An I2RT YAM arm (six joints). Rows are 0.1 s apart.
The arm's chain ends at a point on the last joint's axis. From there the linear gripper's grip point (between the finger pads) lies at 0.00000 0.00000 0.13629 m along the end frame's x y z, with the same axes.
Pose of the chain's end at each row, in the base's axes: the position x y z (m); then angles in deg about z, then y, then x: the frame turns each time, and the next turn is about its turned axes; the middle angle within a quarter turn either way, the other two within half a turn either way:
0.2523 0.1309 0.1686 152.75 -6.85 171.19
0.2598 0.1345 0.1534 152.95 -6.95 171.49
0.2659 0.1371 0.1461 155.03 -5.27 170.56
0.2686 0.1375 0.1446 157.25 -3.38 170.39
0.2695 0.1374 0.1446 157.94 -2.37 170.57
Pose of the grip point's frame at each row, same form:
0.2476 0.1568 0.0349 152.75 -6.85 171.19
0.2544 0.1599 0.0196 152.95 -6.95 171.49
0.2641 0.1626 0.0122 155.03 -5.27 170.56
0.2701 0.1615 0.0105 157.25 -3.38 170.39
0.2727 0.1602 0.0103 157.94 -2.37 170.57

